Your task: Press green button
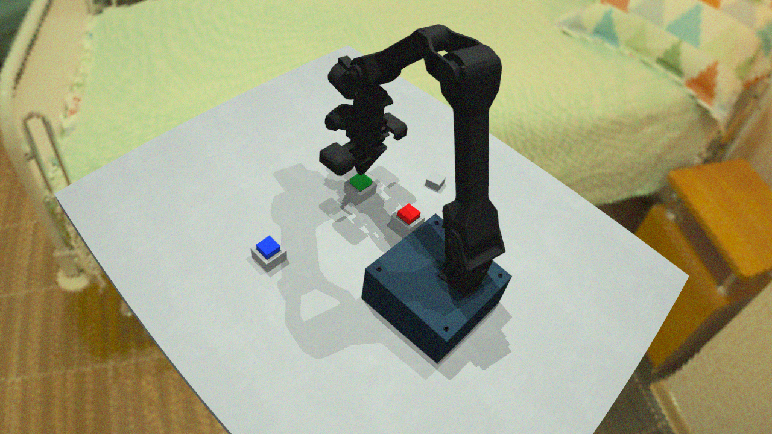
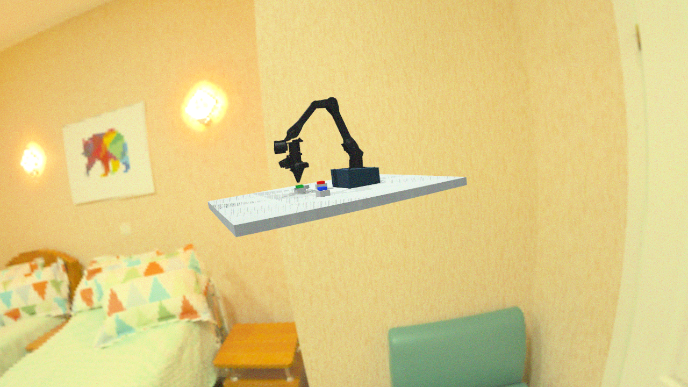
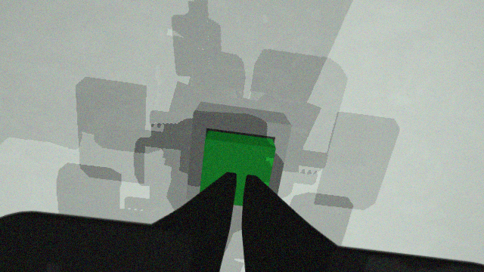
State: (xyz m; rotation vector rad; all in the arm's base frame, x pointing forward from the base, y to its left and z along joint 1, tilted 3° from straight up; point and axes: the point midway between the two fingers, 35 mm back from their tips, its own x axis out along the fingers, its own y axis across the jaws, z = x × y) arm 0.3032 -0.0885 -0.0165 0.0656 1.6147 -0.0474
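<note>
The green button lies 20 mm below my gripper tip. The rest, counted from my gripper tip: red button: 130 mm behind, 20 mm below; small grey block: 100 mm behind, 130 mm to the right, 40 mm below; blue button: 10 mm ahead, 250 mm to the left, 20 mm below.
</note>
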